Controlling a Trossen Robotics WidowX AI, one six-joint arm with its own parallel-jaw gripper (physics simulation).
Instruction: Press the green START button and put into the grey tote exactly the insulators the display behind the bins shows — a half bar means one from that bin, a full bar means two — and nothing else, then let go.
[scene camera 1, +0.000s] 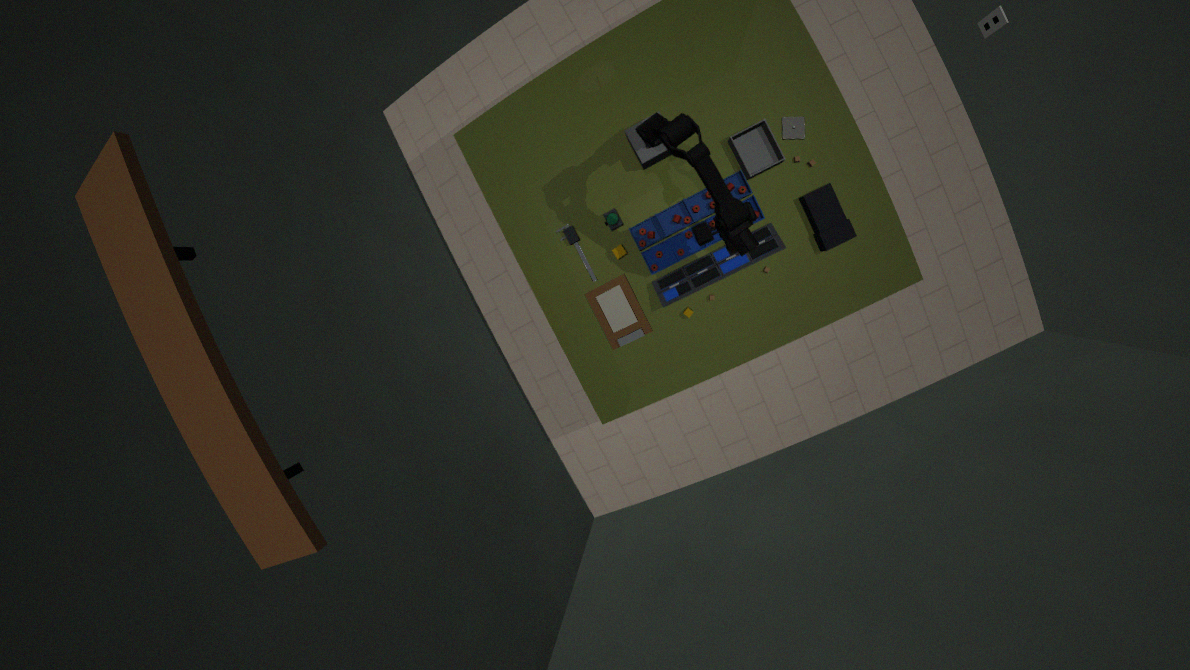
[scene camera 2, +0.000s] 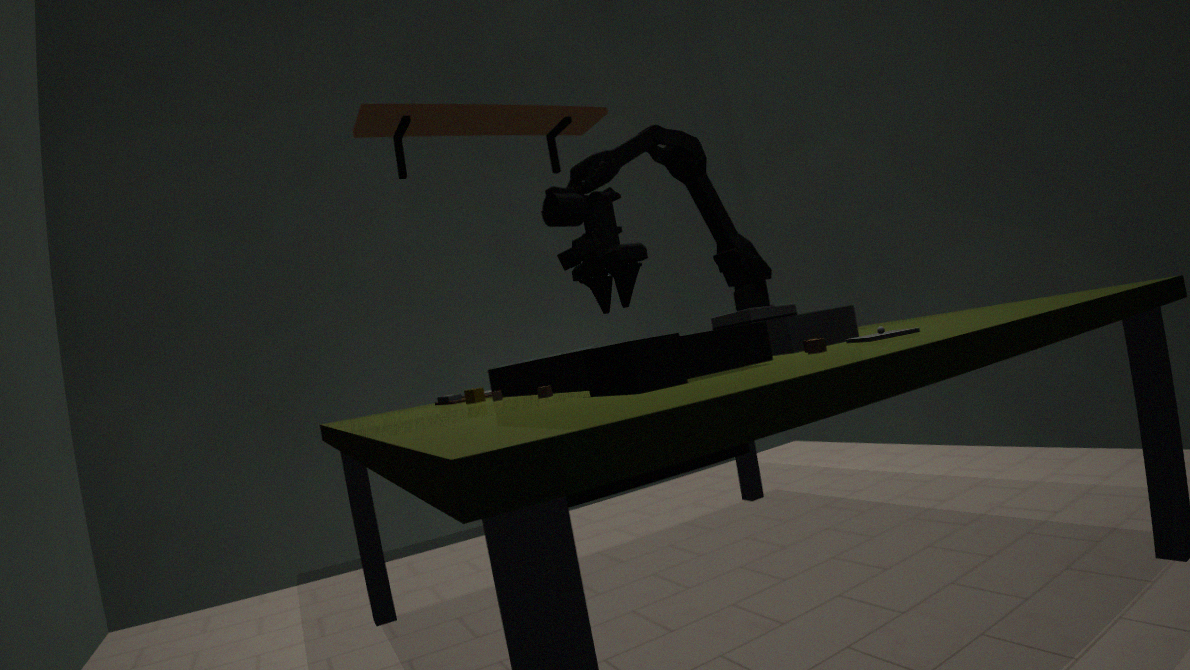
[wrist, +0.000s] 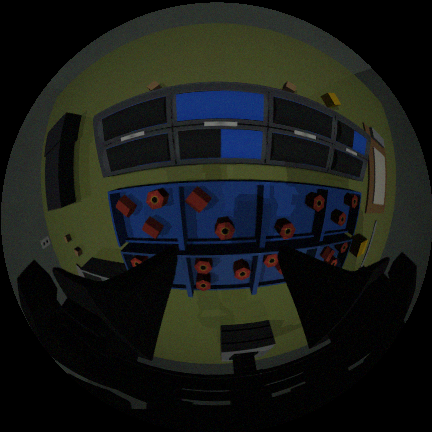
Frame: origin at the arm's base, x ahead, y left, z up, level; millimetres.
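Seen in the pictures: gripper, between the fingertips: (scene camera 2: 615, 310) (wrist: 229, 253); arm's base, origin of its link: (scene camera 1: 653, 136) (scene camera 2: 754, 310) (wrist: 242, 355).
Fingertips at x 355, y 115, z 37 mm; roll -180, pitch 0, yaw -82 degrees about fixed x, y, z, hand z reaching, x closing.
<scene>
Offsets run from my fingertips to a thing's top centre.
My gripper (scene camera 2: 616, 308) (wrist: 229, 253) is open and empty, pointing down high above the blue bins (scene camera 1: 676, 218) (wrist: 245, 212). The bins hold red insulators, including one upright @[dx -22, dy -7, dz -91 mm] (wrist: 225, 230) and one lying @[dx +11, dy +33, dz -92 mm] (wrist: 198, 199) in the far row's second bin from the left in the wrist view. There the display (wrist: 220, 124) (scene camera 1: 703, 274) has a full blue bar second from left and a right-half bar at far right in its top row, and a right-half bar second from left in its bottom row. The grey tote @[dx -218, dy +205, dz -67 mm] (scene camera 1: 756, 149) looks empty. The green button @[dx -146, dy -333, dz -80 mm] (scene camera 1: 612, 218) is hidden in the wrist view.
Yellow blocks @[dx -28, dy -344, dz -82 mm] (scene camera 1: 618, 251) @[dx +251, dy -173, dz -94 mm] (scene camera 1: 687, 312) and small tan blocks @[dx +223, dy -78, dz -104 mm] (scene camera 1: 711, 297) @[dx +183, dy +132, dz -105 mm] (scene camera 1: 766, 269) lie around the bins and display. A black box @[dx +68, dy +370, dz -65 mm] (scene camera 1: 826, 218) (wrist: 63, 162) stands beyond one end. A brown-framed board (scene camera 1: 596, 301) (wrist: 370, 190) lies at the other end.
</scene>
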